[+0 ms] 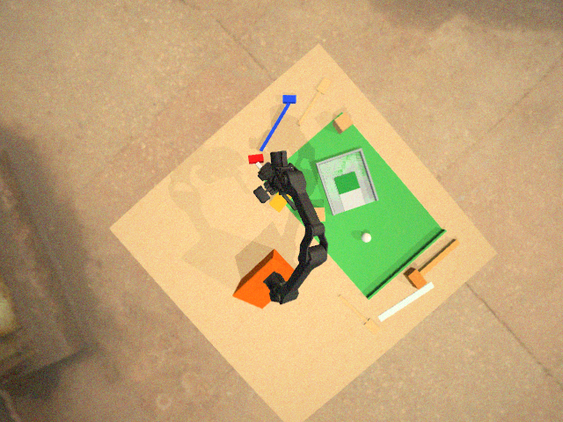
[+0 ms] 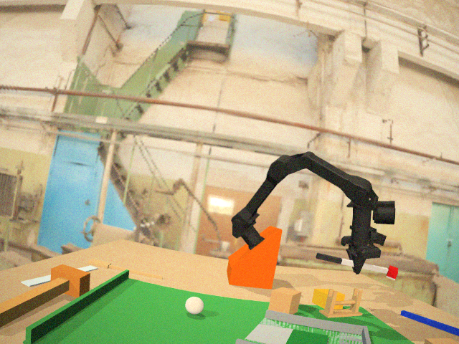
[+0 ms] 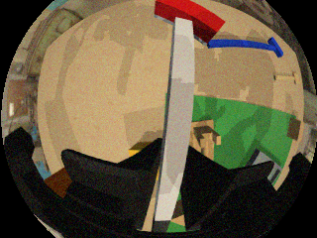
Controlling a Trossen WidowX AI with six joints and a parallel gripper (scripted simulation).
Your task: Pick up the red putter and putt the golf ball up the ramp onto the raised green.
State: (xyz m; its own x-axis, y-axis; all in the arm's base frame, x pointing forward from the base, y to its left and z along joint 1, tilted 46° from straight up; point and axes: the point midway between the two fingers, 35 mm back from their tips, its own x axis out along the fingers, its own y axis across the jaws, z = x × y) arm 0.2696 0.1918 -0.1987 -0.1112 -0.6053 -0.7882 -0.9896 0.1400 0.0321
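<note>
My gripper tip is now 60 mm short of the small wooden rack, 50 mm to the left of it and 80 mm above it. Also, from my gripper tip: green mat (210 mm ahead, 320 mm to the right, 110 mm below); then blue putter (210 mm ahead, 200 mm to the left, 100 mm below); then yellow block (20 mm behind, 70 mm to the right, 90 mm below).
</note>
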